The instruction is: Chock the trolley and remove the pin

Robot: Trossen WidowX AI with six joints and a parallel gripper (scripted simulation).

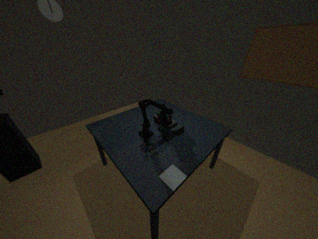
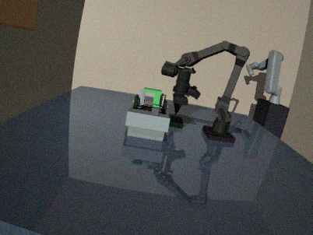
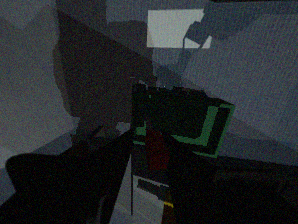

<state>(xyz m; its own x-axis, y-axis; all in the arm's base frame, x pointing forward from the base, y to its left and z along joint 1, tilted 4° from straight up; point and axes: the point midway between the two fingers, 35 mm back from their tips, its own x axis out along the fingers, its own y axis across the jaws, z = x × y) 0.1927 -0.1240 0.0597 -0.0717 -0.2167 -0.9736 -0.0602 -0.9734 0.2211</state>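
Now: gripper tip 3 cm to the right of the green tray and 6 cm above it. Also, from my gripper tip: grey ramp (14 cm ahead, 13 cm to the left, 1 cm below); yellow chock (7 cm ahead, 5 cm to the left, 3 cm above); red-headed stop pin (right at my gripper tip).
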